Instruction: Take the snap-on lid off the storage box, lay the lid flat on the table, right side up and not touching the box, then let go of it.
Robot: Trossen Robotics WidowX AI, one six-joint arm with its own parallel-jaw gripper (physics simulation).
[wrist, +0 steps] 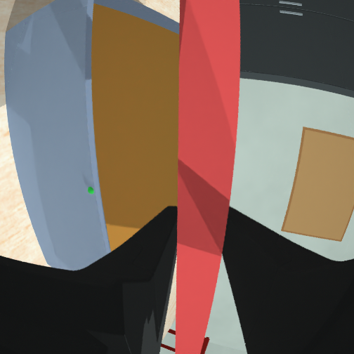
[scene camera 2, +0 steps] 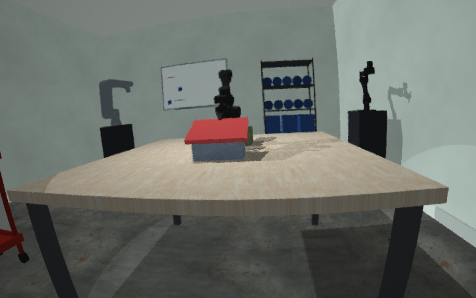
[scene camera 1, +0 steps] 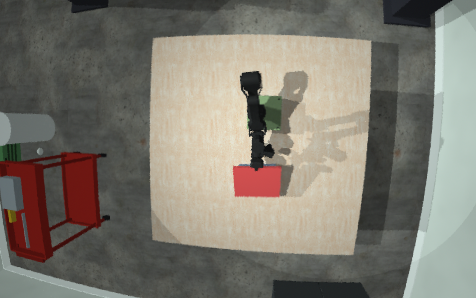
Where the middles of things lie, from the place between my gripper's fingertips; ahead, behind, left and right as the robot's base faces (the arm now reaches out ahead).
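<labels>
With the red lid [scene camera 2: 227,130] as my reference, I find my hand 3 cm above it and 1 cm to the right of it, and still 7 cm short of it.
</labels>
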